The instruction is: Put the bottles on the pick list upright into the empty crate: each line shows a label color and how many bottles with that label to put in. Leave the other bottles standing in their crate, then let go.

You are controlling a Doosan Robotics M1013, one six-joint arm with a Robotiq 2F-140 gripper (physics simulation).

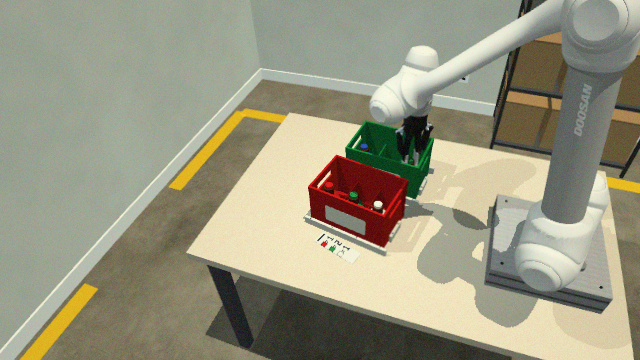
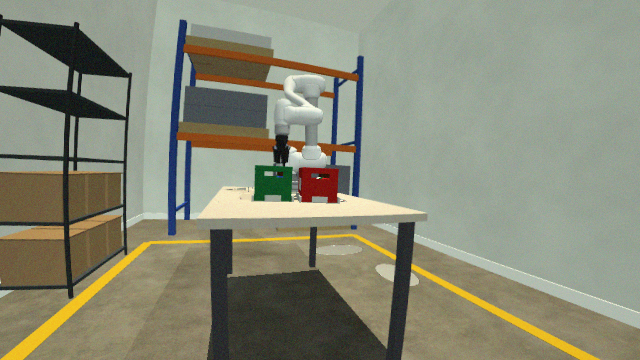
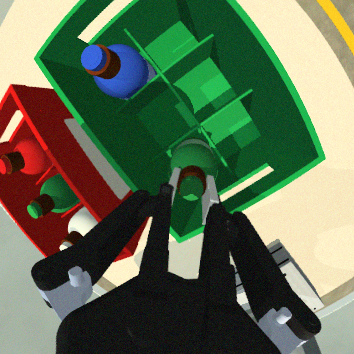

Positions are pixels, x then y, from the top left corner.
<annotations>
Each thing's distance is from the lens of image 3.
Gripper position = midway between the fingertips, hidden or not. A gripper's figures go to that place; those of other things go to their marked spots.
my gripper (image 3: 191,180): 21 cm
green bottle (image 3: 55,195): 34 cm
</annotations>
